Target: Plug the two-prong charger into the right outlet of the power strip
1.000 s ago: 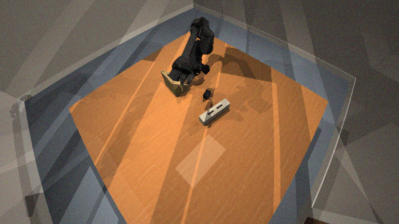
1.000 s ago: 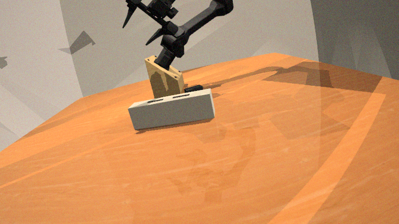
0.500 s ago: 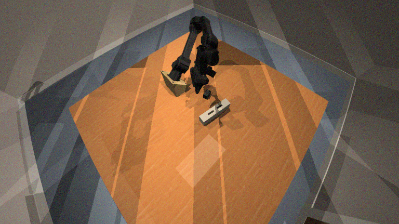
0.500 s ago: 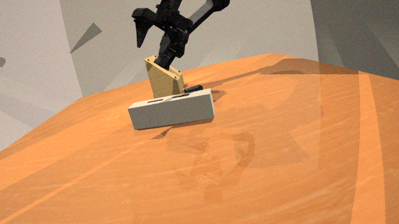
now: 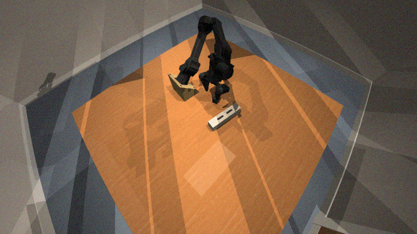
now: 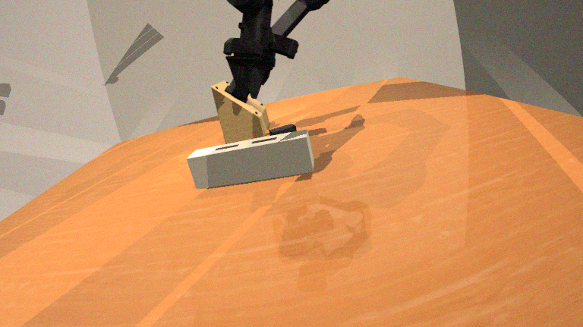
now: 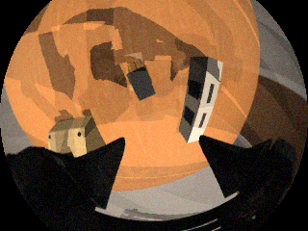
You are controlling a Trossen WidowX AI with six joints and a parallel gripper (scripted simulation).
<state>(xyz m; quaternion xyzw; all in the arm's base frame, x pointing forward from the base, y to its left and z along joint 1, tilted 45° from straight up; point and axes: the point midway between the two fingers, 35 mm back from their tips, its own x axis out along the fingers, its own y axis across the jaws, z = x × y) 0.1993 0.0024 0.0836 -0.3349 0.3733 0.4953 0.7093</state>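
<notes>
Right now the dark charger is 1 cm behind my gripper tip, 6 cm to the left of it and 9 cm below it.
</notes>
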